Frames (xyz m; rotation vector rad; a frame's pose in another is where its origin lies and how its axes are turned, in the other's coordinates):
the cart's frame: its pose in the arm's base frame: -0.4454 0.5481 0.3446 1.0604 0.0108 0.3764
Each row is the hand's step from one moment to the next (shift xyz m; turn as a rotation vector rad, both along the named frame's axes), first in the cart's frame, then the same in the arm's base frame.
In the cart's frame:
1: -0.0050 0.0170 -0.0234 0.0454 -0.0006 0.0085
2: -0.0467 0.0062 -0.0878 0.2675 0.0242 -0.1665
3: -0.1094 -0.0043 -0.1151 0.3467 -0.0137 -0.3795
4: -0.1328 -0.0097 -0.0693 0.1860 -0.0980 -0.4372
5: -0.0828 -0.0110 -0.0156 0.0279 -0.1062 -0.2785
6: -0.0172 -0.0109 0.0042 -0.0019 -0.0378 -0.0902
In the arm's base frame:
1: -0.0141 0.0256 0.0021 0.0443 0.0065 0.0114
2: -0.0621 0.0628 -0.0461 0.2120 0.2338 -0.0161
3: -0.1228 0.0622 -0.0793 0.2573 0.4225 -0.1402
4: -0.1345 0.0139 -0.0652 0.1210 0.3858 -0.2680
5: -0.0772 -0.0169 -0.0312 0.0053 0.1991 -0.2235
6: -0.0121 -0.0135 -0.0101 -0.0075 0.0597 -0.0772

